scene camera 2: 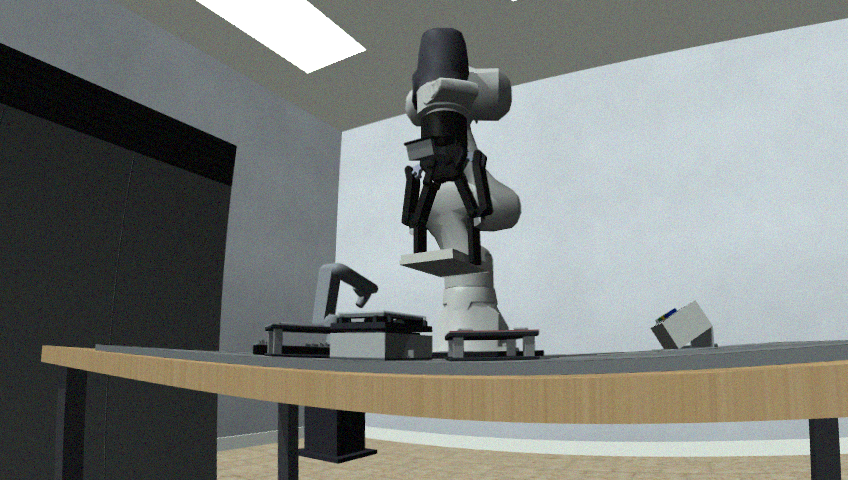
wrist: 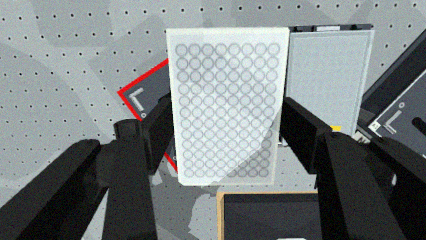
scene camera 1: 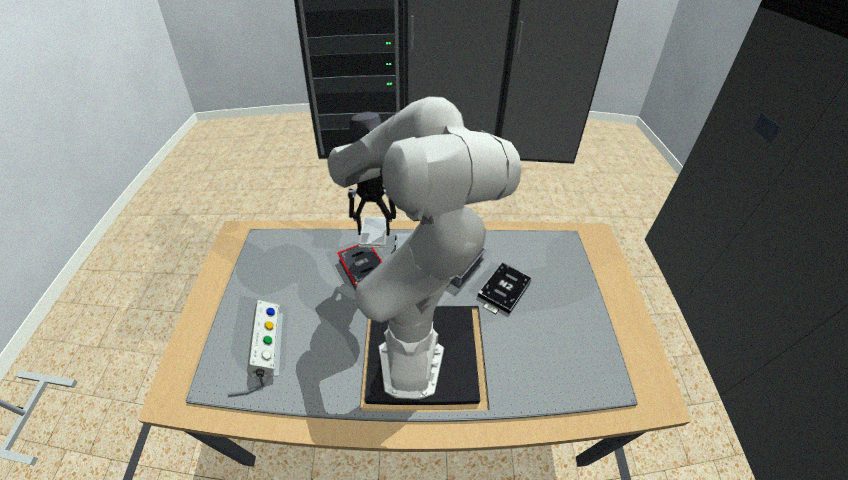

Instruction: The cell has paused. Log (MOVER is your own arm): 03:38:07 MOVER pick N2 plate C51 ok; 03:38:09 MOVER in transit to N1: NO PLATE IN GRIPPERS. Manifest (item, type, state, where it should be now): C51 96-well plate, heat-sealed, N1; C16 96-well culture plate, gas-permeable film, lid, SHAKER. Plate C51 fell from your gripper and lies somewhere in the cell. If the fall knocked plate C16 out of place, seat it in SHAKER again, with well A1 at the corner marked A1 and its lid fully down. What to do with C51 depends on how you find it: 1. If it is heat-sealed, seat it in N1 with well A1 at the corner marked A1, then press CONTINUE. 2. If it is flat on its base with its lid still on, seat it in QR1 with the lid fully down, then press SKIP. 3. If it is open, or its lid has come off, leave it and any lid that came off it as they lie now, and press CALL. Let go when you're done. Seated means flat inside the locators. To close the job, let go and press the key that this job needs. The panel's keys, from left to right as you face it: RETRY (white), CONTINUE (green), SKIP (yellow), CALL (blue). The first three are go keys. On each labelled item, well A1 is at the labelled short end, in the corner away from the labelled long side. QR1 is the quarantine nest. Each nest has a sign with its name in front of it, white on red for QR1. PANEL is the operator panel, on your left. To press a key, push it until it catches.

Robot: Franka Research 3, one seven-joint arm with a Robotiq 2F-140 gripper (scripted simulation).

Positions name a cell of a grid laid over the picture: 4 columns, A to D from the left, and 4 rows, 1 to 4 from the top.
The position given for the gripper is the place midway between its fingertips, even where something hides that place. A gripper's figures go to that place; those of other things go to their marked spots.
The gripper (scene camera 2: C3) is 73 cm from the lens. A shaker block (scene camera 2: B3): 69 cm from the lens.
